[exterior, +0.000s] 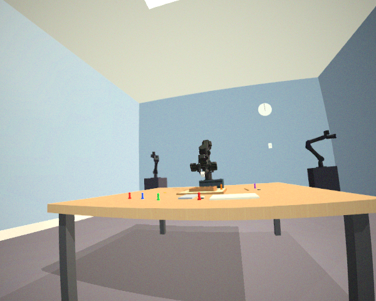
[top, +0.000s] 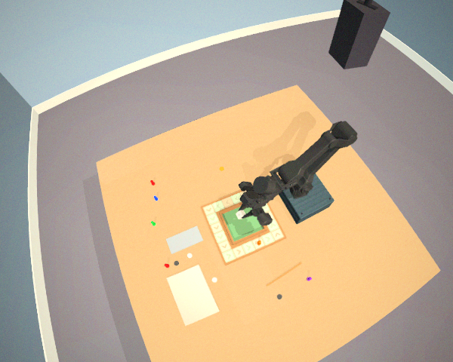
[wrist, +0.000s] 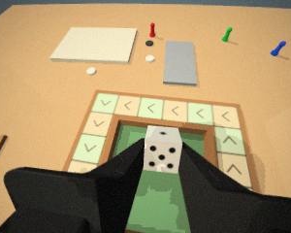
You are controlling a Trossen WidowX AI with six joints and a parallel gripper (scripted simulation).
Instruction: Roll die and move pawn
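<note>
My gripper tip is right at the white die. Also, from my gripper tip: orange pawn 11 cm to the left, 9 cm below, 5 cm behind; grey card 25 cm ahead, 11 cm below; green dice tray 11 cm below, 1 cm behind.
</note>
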